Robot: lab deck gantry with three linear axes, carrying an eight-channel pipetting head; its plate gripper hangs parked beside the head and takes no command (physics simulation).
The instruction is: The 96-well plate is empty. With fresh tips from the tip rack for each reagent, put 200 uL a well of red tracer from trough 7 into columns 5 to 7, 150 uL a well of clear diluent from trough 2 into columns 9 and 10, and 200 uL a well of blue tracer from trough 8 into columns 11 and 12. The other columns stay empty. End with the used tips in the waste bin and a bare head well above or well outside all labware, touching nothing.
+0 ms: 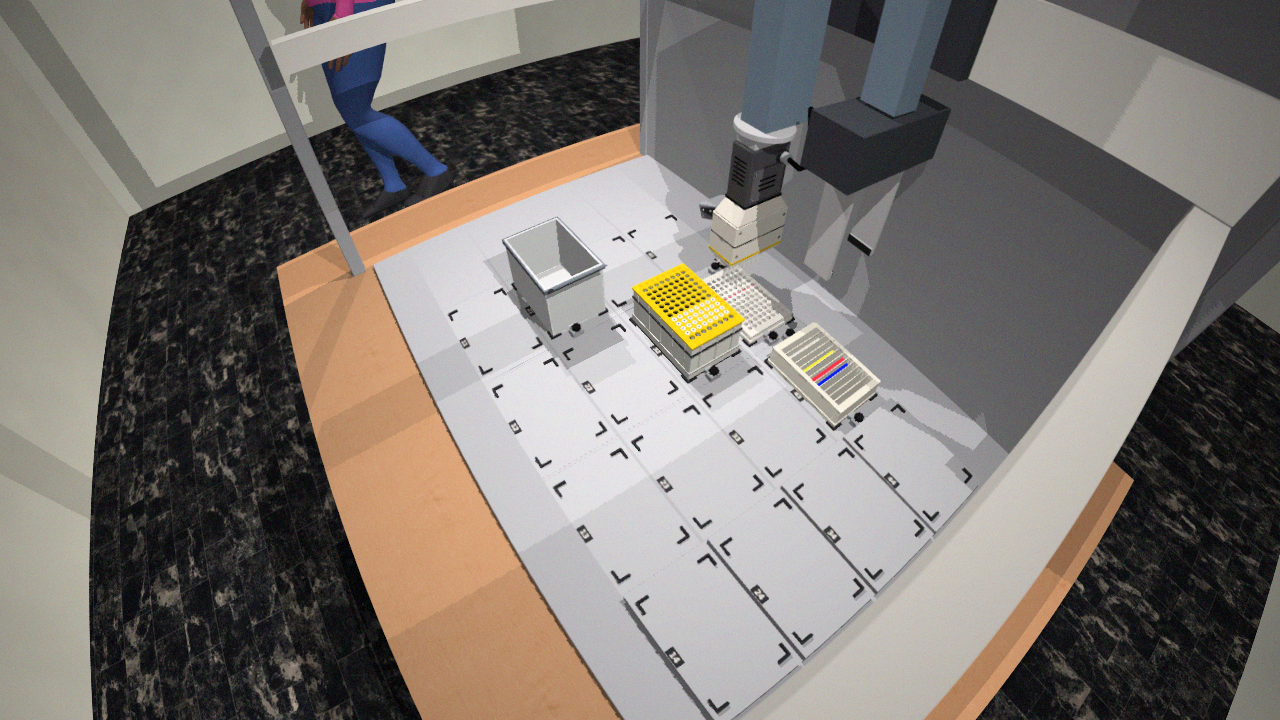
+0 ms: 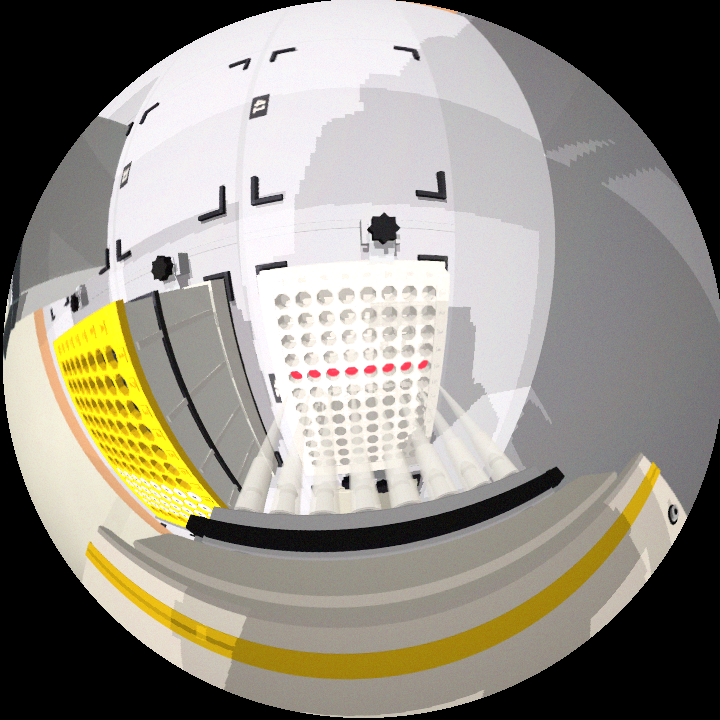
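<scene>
The pipetting head (image 1: 747, 228) (image 2: 369, 604) is over the white 96-well plate (image 1: 767, 327) (image 2: 355, 272). It carries a row of pale tips (image 2: 364, 486) with no red in them. Their lower ends lie over the plate past the red column; their height above the wells is hard to tell. Red fills the fifth column (image 2: 351, 370) from the plate's far end; the other wells that show look pale. The yellow tip rack (image 1: 693, 343) (image 2: 107, 325) is partly filled with tips. The trough block (image 1: 836, 413) shows yellow, red and blue strips. The parked plate gripper (image 1: 875, 145) is a dark block; its fingers cannot be made out.
The open grey waste bin (image 1: 572, 307) stands left of the tip rack, taller than the rack. Black corner brackets and clamp knobs (image 2: 383, 228) (image 1: 859, 417) stand around the labware. A grey wall (image 1: 939, 268) rises behind the deck.
</scene>
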